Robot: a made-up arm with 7 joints.
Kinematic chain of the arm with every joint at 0, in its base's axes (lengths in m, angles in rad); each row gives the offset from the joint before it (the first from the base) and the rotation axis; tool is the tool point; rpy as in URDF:
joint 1: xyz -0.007 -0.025 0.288 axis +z
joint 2: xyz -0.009 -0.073 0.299 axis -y
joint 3: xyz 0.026 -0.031 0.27 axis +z
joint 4: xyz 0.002 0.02 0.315 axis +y
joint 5: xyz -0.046 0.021 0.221 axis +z
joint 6: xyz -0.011 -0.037 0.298 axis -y
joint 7: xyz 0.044 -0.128 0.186 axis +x
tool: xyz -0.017 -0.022 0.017 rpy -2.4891 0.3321 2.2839
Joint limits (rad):
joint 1: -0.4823..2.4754
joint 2: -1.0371..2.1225
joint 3: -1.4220..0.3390
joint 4: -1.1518..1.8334
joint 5: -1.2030..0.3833
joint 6: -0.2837..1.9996
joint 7: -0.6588..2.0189
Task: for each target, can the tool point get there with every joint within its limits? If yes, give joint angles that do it. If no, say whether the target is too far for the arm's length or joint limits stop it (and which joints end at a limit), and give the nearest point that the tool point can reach.
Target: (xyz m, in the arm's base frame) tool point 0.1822 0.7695 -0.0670
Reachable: no: joint limits stop it (at a limit: joint 2, joint 4, joint 7) | nearest point 0.1683 0.7109 0.1533 | short by 0.228 m
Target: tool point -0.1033 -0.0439 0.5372
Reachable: no: joint limits stop it (at a limit: joint 4, joint 6) | nearest point -0.5614 -0.1338 0.2616 | short by 0.542 m
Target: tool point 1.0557 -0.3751 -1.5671
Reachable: no: too far | nearest point 0.6962 -0.3085 -0.4239 | short by 1.200 m
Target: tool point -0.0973 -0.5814 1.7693
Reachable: yes | joints 0.9698 0.4011 -0.3973 0.2031 -0.2323 0.2457 1.2857
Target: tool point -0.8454 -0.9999 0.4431
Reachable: yes | joints 0.4049 1.7307 -1.2090 0.7444 -0.1077 0.0769 0.4167
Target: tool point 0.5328 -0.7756 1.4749
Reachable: yes | joints 2.1857 0.6840 -1.2858 -0.0255 -0.1018 0.4486 1.2120
